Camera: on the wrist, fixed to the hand. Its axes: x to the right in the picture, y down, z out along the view.
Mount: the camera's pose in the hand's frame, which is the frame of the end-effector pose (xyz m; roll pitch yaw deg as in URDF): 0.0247 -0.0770 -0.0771 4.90 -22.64 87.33
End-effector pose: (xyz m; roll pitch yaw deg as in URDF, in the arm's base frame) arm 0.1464 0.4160 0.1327 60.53 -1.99 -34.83
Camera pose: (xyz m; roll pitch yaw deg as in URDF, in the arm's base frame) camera 0.1864 0.4238 0.0287 7.72 -83.18 51.06
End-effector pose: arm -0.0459 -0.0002 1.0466 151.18 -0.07 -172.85
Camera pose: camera -0.0573 -0.1071 1.0771 -176.32 -6.16 99.62
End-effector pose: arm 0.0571 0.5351 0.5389 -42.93 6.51 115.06
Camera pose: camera 0.1455 0.6030 0.5321 9.90 20.41 -155.15
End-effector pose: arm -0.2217 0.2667 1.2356 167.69 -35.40 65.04
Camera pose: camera -0.3107 0.2927 1.2979 -140.01 6.97 -16.91
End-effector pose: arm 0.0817 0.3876 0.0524 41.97 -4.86 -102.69
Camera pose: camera 0.0687 0.3558 -0.0539 -2.27 -64.57 -8.20
